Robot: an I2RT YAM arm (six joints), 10 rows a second.
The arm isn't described. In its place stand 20 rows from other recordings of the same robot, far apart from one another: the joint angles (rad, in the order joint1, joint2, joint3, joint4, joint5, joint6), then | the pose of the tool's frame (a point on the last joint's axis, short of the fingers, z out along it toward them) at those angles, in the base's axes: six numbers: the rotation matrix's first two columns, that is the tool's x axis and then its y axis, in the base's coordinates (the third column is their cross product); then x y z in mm.
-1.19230 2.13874 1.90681 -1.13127 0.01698 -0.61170 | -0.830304 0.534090 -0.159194 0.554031 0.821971 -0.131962 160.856 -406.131 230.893
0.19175 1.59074 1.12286 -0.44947 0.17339 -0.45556 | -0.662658 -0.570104 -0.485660 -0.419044 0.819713 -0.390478 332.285 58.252 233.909
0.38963 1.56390 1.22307 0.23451 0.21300 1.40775 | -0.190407 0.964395 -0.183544 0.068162 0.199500 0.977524 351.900 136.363 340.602
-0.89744 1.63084 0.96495 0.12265 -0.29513 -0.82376 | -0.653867 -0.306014 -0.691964 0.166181 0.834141 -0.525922 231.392 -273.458 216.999
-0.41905 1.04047 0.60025 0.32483 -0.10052 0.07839 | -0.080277 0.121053 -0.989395 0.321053 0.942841 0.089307 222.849 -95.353 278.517
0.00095 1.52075 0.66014 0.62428 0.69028 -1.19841 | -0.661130 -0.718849 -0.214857 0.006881 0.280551 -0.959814 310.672 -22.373 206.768
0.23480 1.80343 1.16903 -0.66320 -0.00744 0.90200 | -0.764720 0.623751 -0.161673 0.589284 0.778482 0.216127 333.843 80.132 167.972
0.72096 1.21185 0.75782 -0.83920 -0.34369 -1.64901 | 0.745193 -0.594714 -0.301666 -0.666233 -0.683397 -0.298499 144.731 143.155 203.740
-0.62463 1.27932 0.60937 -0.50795 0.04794 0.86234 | -0.032720 0.958640 -0.282734 0.958800 0.109977 0.261931 173.716 -127.339 160.055
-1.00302 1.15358 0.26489 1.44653 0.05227 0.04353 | 0.322071 -0.424133 -0.846393 0.852576 0.518601 0.064550 109.745 -175.517 260.492
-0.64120 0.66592 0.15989 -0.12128 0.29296 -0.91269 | -0.889002 -0.281615 -0.361066 0.092709 0.661493 -0.744199 108.677 -93.946 146.882
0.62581 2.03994 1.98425 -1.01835 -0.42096 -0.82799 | 0.028121 -0.809137 -0.586947 -0.993177 0.043865 -0.108055 346.530 268.393 301.627
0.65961 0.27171 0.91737 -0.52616 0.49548 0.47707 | 0.007432 0.516953 -0.855982 -0.190789 0.841014 0.506256 33.944 4.904 392.253
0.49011 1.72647 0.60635 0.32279 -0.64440 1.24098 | -0.910802 0.371350 0.180383 0.355443 0.483107 0.800168 248.651 156.902 106.597
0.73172 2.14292 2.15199 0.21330 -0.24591 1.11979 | -0.670729 0.570928 -0.473459 -0.507151 0.112772 0.854447 376.070 349.367 421.614
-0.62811 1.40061 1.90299 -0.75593 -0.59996 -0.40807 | -0.203266 -0.257176 -0.944745 -0.041303 0.966282 -0.254152 223.158 -137.222 518.311
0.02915 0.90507 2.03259 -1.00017 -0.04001 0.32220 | 0.098639 0.319411 -0.942468 -0.105442 0.945110 0.309271 16.459 1.905 582.099
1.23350 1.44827 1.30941 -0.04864 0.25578 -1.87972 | 0.810124 -0.474991 0.343632 0.193791 -0.336230 -0.921626 122.745 322.787 380.819
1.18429 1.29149 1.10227 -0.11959 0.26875 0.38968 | -0.408989 -0.033328 -0.911930 -0.694306 0.659859 0.287272 122.719 276.462 347.195
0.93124 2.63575 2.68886 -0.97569 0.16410 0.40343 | -0.725227 -0.326038 -0.606419 -0.487112 0.865433 0.117250 337.876 444.480 227.355
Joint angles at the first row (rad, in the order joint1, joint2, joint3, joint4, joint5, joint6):
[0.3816, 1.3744, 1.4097, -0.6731, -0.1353, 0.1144]
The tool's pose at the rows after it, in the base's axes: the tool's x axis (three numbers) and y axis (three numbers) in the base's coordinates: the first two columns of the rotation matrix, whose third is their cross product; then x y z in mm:
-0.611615 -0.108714 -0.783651 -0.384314 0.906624 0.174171 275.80 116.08 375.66
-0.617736 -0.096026 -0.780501 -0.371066 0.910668 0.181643 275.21 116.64 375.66
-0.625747 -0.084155 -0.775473 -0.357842 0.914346 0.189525 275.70 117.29 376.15
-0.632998 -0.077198 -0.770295 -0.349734 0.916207 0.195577 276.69 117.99 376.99
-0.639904 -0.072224 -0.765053 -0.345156 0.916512 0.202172 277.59 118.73 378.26
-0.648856 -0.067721 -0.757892 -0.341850 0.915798 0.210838 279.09 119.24 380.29
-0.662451 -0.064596 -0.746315 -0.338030 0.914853 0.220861 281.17 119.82 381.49
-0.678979 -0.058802 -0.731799 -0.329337 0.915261 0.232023 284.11 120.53 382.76
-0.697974 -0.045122 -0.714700 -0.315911 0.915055 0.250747 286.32 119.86 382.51
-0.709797 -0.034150 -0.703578 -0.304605 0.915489 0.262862 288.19 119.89 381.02
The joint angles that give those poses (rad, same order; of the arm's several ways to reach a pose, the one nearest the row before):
[0.3843, 1.3767, 1.4127, -0.6802, -0.1190, 0.1298]
[0.3878, 1.3760, 1.4128, -0.6826, -0.1100, 0.1461]
[0.3900, 1.3806, 1.4202, -0.6900, -0.1030, 0.1616]
[0.3912, 1.3877, 1.4314, -0.6998, -0.1003, 0.1717]
[0.3922, 1.3951, 1.4447, -0.7114, -0.1013, 0.1798]
[0.3912, 1.4059, 1.4647, -0.7287, -0.1069, 0.1870]
[0.3895, 1.4201, 1.4865, -0.7505, -0.1152, 0.1943]
[0.3872, 1.4388, 1.5136, -0.7766, -0.1216, 0.2049]
[0.3812, 1.4514, 1.5293, -0.7971, -0.1333, 0.2216]
[0.3785, 1.4598, 1.5339, -0.8037, -0.1382, 0.2349]

